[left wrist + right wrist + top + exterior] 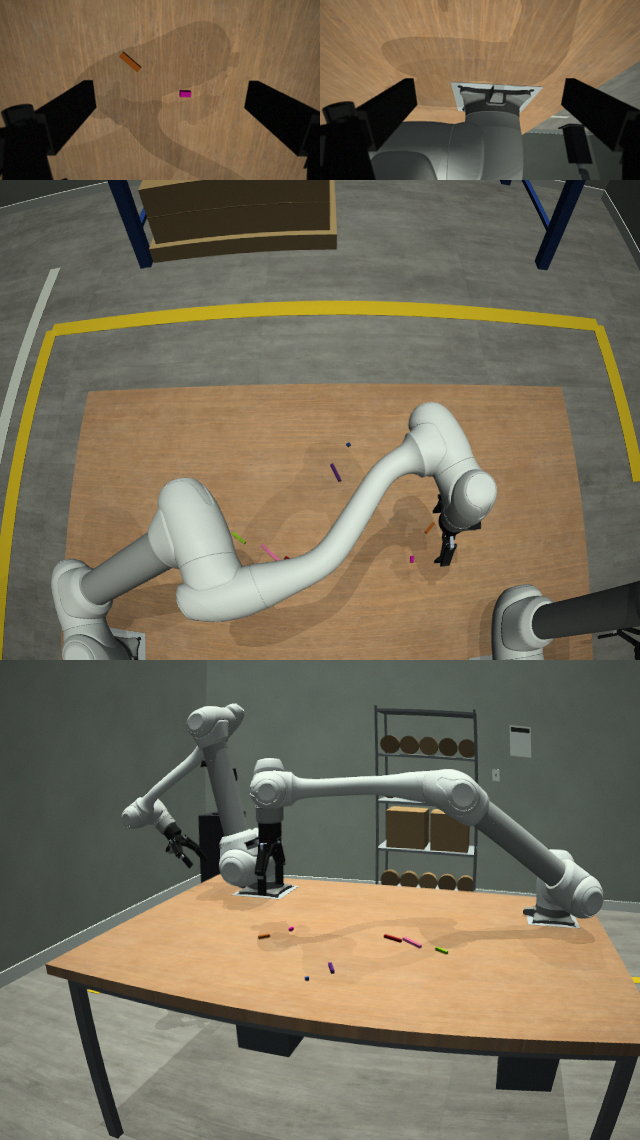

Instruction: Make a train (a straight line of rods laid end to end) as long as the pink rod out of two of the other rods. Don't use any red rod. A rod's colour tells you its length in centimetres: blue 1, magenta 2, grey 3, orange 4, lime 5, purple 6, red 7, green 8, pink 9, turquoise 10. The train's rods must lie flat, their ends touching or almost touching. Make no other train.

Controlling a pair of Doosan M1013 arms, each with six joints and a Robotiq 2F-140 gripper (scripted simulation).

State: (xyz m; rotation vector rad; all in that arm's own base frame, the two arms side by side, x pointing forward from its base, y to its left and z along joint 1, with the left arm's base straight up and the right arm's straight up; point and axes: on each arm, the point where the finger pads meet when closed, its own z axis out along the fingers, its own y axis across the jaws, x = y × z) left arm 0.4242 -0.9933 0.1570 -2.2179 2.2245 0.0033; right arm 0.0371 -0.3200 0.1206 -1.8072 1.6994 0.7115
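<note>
My left gripper is now 57 cm to the right of the lime rod and 15 cm above it. From my left hand the other things lie so: magenta rod 15 cm below, 5 cm to the left, 4 cm behind; orange rod 15 cm below, 6 cm ahead; purple rod 29 cm to the left, 23 cm ahead, 15 cm below.
</note>
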